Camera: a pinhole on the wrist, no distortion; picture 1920 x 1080 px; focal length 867.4 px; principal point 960.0 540.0 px. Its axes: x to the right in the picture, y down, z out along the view. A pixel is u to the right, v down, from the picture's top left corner.
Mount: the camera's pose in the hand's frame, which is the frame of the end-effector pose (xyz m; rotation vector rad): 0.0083 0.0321 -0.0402 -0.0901 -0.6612 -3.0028
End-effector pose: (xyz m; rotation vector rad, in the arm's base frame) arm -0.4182 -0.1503 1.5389 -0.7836 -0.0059 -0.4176
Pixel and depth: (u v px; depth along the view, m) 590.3 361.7 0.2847
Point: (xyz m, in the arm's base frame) -0.1876 0.0600 1.5478
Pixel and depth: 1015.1 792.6 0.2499
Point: -0.3520 0.0404 1.6472
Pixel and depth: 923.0 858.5 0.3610
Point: -0.2986 0.1067 1.7454
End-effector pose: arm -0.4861 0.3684 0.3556 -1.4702 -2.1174 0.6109
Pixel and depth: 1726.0 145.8 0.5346
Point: -0.2522 0.0502 -0.2771
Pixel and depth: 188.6 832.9 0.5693
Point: -0.8844 0.8849 -0.0501
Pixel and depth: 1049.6 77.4 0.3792
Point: -0.3437 0.4411 -0.0489
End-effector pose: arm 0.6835 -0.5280 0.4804 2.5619 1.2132 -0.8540
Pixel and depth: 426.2 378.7 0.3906
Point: 0.9088 -0.6419 0.0935
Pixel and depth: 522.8 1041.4 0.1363
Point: 0.6975 -0.5278 0.3372
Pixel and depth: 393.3 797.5 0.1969
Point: 0.7457 -0.5352 0.2644
